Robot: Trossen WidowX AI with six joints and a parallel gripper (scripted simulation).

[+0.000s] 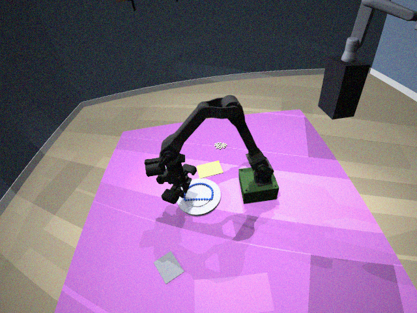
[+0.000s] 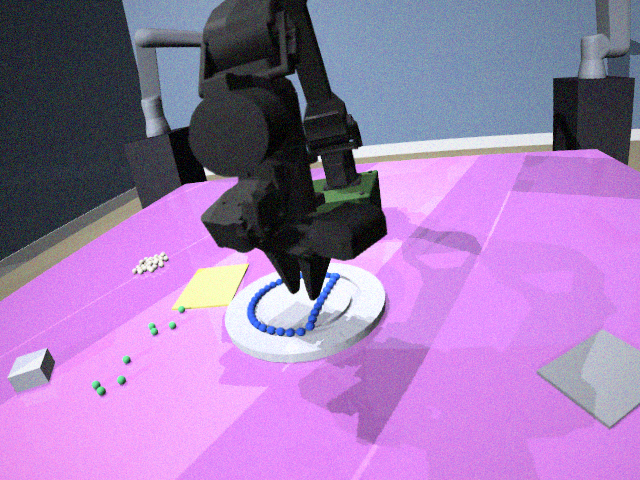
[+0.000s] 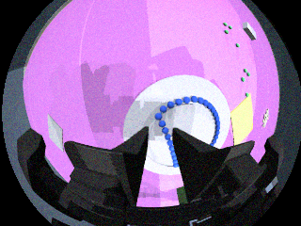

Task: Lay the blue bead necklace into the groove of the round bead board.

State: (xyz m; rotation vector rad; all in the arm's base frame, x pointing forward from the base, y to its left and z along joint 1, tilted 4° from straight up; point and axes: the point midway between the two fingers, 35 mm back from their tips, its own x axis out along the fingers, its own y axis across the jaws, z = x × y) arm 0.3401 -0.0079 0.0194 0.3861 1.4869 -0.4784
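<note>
My gripper tip is now 60 mm past the round white bead board, 50 mm above it and 20 mm to the left of it. From my gripper tip the other things lie so: yellow sheet: 180 mm to the right, 130 mm behind, 50 mm below; grey tile: 280 mm to the left, 90 mm ahead, 50 mm below; cube: 350 mm to the right, 90 mm ahead, 40 mm below.
</note>
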